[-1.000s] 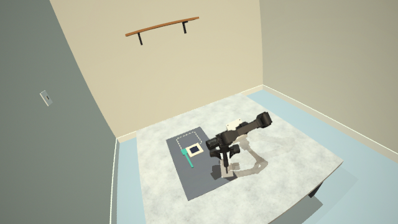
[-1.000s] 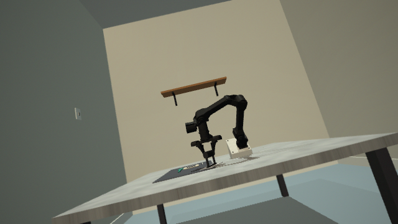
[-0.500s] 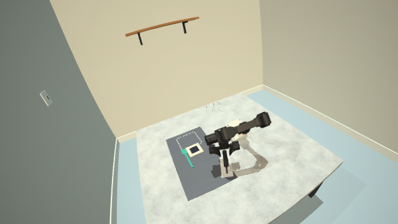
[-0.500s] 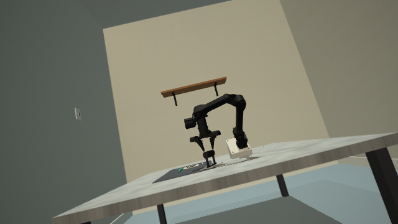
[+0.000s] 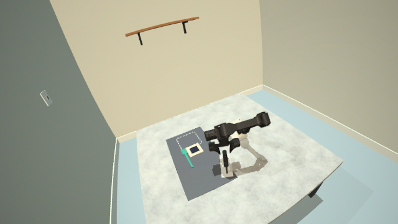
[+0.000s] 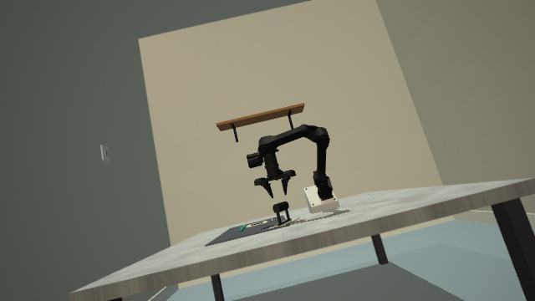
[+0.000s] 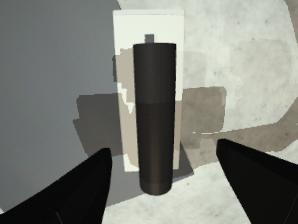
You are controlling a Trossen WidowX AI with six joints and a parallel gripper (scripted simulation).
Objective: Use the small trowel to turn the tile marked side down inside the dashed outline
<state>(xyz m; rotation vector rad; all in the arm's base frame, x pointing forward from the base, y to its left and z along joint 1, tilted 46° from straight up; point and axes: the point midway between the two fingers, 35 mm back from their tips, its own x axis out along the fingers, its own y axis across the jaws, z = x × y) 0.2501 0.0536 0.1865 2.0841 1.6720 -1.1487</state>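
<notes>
Now: the trowel 80 mm below my gripper tip, 20 mm to the right of it and 10 mm behind it. From my gripper tip the other things lie so: dark mat (200 mm to the right, 150 mm ahead, 140 mm below); then teal t-shaped piece (240 mm to the right, 200 mm ahead, 110 mm below); then tile (260 mm to the right, 120 mm ahead, 110 mm below).
</notes>
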